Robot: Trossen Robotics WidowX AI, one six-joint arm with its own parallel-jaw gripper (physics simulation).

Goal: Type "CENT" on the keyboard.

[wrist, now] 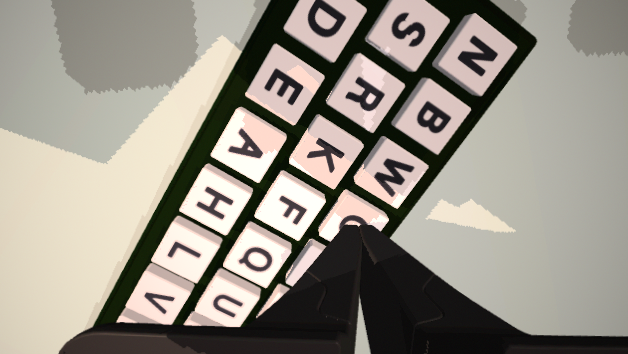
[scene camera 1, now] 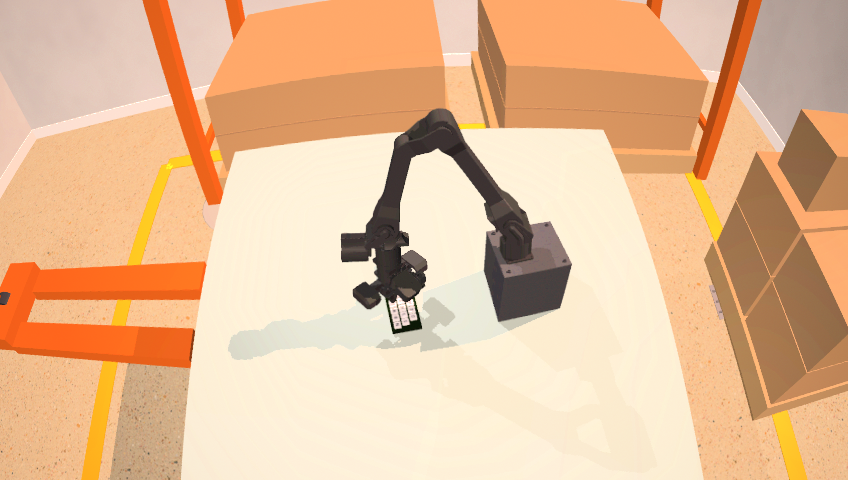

Scene:
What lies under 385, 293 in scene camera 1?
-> My gripper.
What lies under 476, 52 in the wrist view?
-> A key.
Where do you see a key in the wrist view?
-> At 313, 248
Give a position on a key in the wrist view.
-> At 284, 84

